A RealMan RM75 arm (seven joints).
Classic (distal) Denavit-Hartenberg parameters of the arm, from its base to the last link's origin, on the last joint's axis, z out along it. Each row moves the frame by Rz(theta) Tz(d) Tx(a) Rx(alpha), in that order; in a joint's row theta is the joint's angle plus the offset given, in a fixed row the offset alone. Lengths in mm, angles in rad.
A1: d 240.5  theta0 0  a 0  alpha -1.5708
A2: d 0  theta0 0  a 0  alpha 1.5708
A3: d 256  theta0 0  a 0  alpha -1.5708
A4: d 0  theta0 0  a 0  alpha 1.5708
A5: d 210  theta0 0  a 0  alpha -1.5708
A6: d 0  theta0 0  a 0  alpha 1.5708
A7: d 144  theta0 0  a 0  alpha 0
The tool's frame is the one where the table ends.
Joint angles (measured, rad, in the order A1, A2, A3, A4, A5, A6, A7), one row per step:
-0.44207 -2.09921 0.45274 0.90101 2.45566 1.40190 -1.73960
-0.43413 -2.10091 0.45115 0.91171 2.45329 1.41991 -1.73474
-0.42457 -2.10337 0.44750 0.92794 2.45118 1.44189 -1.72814
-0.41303 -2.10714 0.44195 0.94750 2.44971 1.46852 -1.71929
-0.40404 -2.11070 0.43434 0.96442 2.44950 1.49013 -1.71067
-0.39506 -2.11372 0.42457 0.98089 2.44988 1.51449 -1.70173
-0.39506 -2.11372 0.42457 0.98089 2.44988 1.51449 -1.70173
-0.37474 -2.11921 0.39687 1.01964 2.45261 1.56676 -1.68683
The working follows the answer.
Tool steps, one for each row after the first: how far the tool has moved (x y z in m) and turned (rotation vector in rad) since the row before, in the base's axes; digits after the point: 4 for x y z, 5 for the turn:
0.0000 -0.0034 0.0009 -0.00573 -0.00448 -0.00493
0.0001 -0.0040 0.0018 -0.00457 -0.00318 -0.00686
0.0001 -0.0051 0.0019 -0.00585 -0.00372 -0.00817
-0.0001 -0.0042 0.0019 -0.00268 -0.00226 -0.00670
-0.0001 -0.0046 0.0021 -0.00347 -0.00379 -0.00622
0.0000 0.0000 0.0000 0.00000 0.00000 0.00000
-0.0013 -0.0107 0.0063 -0.00082 -0.00701 -0.00531

Tool pose at each row, in the base's axes (x y z in m, rotation vector in rad; rounded; the steps above come from the unrounded poses):
-0.3537 0.3127 0.0504 -2.34187 -1.14771 -0.17773
-0.3537 0.3093 0.0513 -2.35063 -1.14612 -0.18175
-0.3536 0.3053 0.0531 -2.35934 -1.14126 -0.18554
-0.3536 0.3003 0.0550 -2.37004 -1.13555 -0.18976
-0.3536 0.2961 0.0569 -2.37683 -1.12972 -0.19339
-0.3537 0.2914 0.0590 -2.38425 -1.12540 -0.19830
-0.3537 0.2914 0.0590 -2.38425 -1.12540 -0.19830
-0.3551 0.2807 0.0654 -2.38926 -1.12267 -0.20820

